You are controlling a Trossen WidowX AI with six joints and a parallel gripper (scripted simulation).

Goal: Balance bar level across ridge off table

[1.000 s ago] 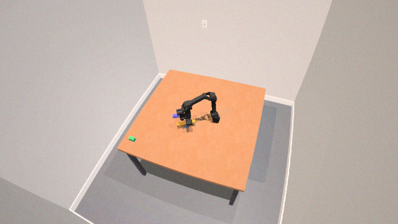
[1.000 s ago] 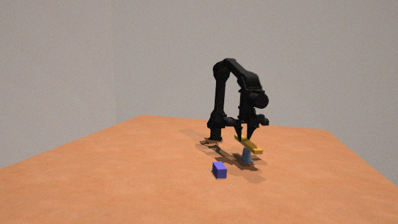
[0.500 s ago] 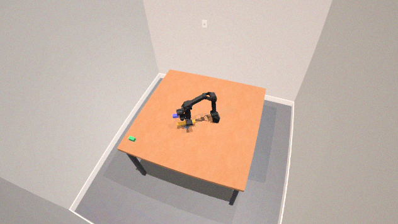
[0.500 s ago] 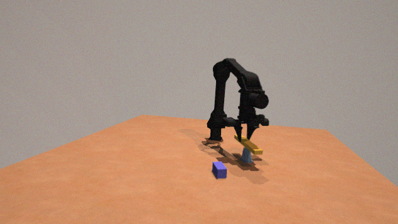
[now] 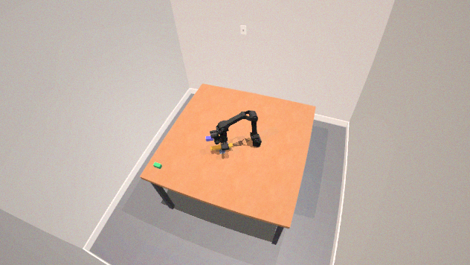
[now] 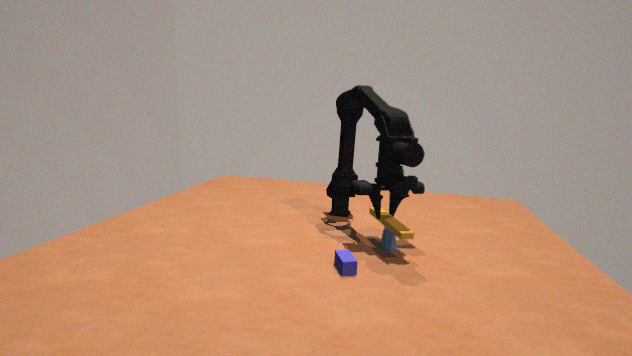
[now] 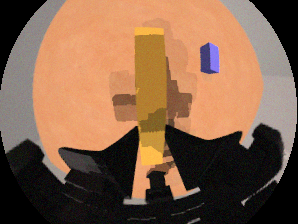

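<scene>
My gripper tip is now 3 cm short of the yellow bar and 1 cm to the right of it. Also, from my gripper tip: green block: 50 cm ahead, 34 cm to the left, 5 cm below; purple block: 19 cm ahead, 7 cm to the right, 5 cm below.
</scene>
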